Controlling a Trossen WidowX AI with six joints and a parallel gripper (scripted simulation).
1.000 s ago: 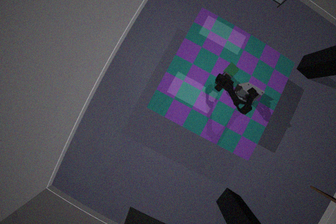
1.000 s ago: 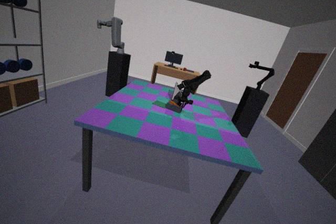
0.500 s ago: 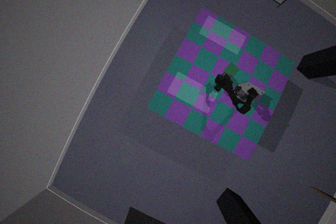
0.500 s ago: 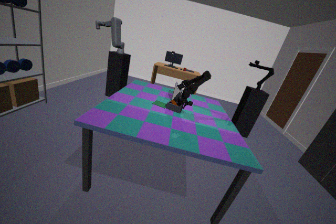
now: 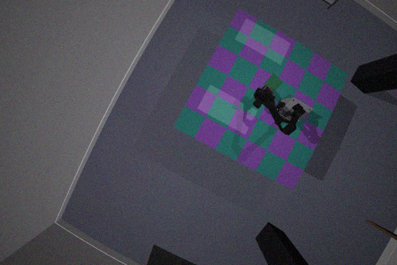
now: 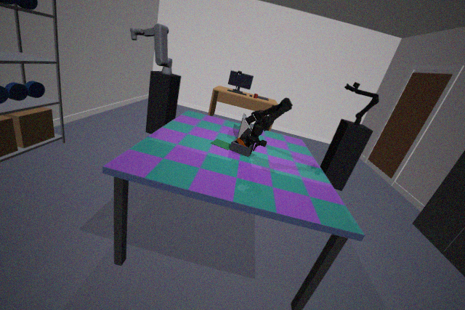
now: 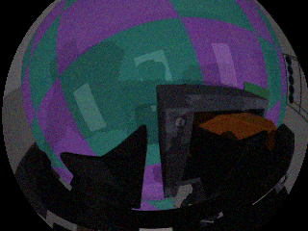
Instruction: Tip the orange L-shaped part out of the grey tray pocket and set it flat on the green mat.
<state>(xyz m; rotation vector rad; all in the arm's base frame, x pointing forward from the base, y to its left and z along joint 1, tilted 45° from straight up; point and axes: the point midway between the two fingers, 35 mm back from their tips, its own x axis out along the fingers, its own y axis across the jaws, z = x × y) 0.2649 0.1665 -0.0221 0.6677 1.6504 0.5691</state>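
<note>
My gripper tip is 2 cm past the orange L-shaped part, 6 cm to the left of it and 1 cm below it. Also, from my gripper tip: green mat (4 cm behind, 22 cm to the right, 5 cm below).
</note>
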